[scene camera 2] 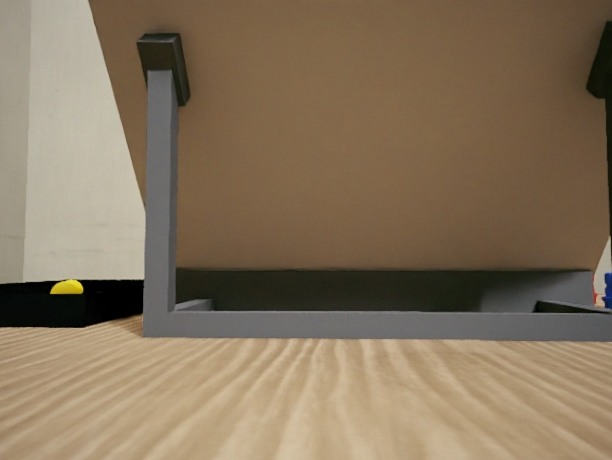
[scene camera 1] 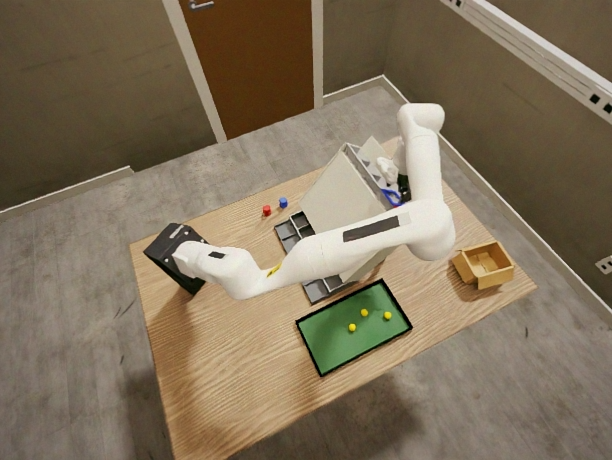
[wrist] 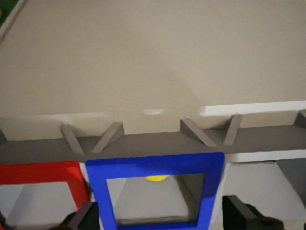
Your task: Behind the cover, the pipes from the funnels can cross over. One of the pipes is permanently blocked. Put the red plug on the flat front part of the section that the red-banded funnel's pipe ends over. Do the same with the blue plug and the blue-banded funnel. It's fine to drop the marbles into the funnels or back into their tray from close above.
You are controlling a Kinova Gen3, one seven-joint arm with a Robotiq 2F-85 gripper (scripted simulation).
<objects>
A cardboard box shows in scene camera 1 (489,257); in scene camera 2 it is out of frame, in the wrist view it is out of frame.
</objects>
